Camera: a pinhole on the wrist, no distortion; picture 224 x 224 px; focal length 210.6 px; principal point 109.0 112.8 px. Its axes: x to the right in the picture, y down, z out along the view. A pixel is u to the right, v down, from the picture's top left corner.
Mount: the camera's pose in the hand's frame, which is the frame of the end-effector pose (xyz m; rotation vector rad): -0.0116 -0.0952 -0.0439 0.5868 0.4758 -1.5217
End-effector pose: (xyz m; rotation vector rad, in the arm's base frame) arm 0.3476 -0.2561 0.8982 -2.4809 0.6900 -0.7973
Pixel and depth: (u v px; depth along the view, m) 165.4 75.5 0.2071
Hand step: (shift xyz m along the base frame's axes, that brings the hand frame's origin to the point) 0.0914 0.2635 0.0598
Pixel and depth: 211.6 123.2 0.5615
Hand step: 0.3360 0.5827 0.1846
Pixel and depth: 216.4 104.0 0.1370
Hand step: 0.0681 0.2028 0.1028
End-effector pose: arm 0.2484 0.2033 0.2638 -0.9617 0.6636 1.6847
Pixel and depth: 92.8 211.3 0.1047
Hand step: 0.1320 0.0998 0.0029
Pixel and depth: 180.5 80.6 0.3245
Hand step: 0.3374 0.1851 0.1530
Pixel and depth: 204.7 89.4 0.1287
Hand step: 0.2096 0.0654 0.0453
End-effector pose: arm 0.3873 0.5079 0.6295 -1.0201 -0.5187 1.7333
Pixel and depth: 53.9 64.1 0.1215
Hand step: 0.0289 0.0210 0.1641
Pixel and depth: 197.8 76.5 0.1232
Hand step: 0.1064 0.0477 0.1826
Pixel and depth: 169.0 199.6 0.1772
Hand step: 0.0748 0.1500 0.2009
